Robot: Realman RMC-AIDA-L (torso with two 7-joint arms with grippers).
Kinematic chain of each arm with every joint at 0, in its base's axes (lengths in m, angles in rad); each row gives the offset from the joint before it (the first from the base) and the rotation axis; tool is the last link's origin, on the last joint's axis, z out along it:
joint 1: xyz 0 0 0.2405 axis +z
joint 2: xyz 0 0 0 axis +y
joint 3: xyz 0 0 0.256 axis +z
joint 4: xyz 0 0 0 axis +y
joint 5: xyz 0 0 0.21 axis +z
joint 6: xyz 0 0 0 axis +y
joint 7: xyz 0 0 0.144 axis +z
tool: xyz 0 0 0
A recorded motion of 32 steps. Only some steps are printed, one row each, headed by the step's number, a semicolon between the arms.
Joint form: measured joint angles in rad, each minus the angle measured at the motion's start. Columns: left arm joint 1, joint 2, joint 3, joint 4, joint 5, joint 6, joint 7; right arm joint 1, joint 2, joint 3, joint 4, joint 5, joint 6, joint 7.
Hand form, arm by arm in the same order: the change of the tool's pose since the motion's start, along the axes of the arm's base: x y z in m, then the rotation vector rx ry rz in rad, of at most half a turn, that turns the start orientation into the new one. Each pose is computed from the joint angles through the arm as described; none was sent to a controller.
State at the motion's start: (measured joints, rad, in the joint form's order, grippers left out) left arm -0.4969 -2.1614 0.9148 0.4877 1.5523 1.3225 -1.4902; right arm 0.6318 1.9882 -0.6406 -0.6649 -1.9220 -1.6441 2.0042
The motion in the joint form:
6: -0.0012 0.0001 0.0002 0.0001 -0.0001 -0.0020 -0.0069; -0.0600 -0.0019 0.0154 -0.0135 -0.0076 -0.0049 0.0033
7: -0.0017 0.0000 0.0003 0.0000 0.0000 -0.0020 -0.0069; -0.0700 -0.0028 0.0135 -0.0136 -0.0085 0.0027 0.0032
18: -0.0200 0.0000 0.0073 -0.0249 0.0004 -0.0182 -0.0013; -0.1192 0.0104 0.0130 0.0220 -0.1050 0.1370 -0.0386
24: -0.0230 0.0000 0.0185 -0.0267 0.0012 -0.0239 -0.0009; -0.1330 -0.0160 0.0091 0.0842 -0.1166 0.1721 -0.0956
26: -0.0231 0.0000 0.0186 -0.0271 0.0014 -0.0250 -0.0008; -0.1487 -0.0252 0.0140 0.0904 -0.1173 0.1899 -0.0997
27: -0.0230 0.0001 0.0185 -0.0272 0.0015 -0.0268 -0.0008; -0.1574 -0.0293 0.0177 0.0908 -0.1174 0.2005 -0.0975
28: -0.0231 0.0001 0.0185 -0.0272 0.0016 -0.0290 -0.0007; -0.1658 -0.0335 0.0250 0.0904 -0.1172 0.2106 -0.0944
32: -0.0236 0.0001 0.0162 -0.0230 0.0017 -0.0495 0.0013; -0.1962 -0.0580 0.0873 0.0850 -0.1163 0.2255 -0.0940
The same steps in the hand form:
6: 0.0002 0.0005 0.0000 -0.0027 -0.0023 0.0048; 0.0219 -0.0134 0.0046 0.0123 -0.0040 -0.0598
7: 0.0004 0.0006 -0.0001 -0.0030 -0.0023 0.0043; 0.0261 -0.0151 0.0047 0.0164 -0.0094 -0.0735
18: 0.0026 0.0023 -0.0057 -0.0159 0.0052 0.0062; 0.0647 -0.0245 -0.0125 0.0421 -0.1322 -0.1929
24: 0.0034 0.0023 -0.0078 -0.0231 0.0134 0.0017; 0.0822 -0.0305 -0.0136 0.0494 -0.1733 -0.2089
26: 0.0033 0.0023 -0.0079 -0.0231 0.0142 0.0025; 0.0915 -0.0334 -0.0098 0.0656 -0.1869 -0.2364
27: 0.0030 0.0025 -0.0079 -0.0224 0.0153 0.0039; 0.0964 -0.0348 -0.0073 0.0757 -0.1930 -0.2547
28: 0.0028 0.0027 -0.0079 -0.0215 0.0167 0.0053; 0.1012 -0.0359 -0.0040 0.0887 -0.1970 -0.2745
32: 0.0010 0.0055 -0.0071 -0.0077 0.0298 0.0165; 0.1191 -0.0402 0.0171 0.1594 -0.1973 -0.3398

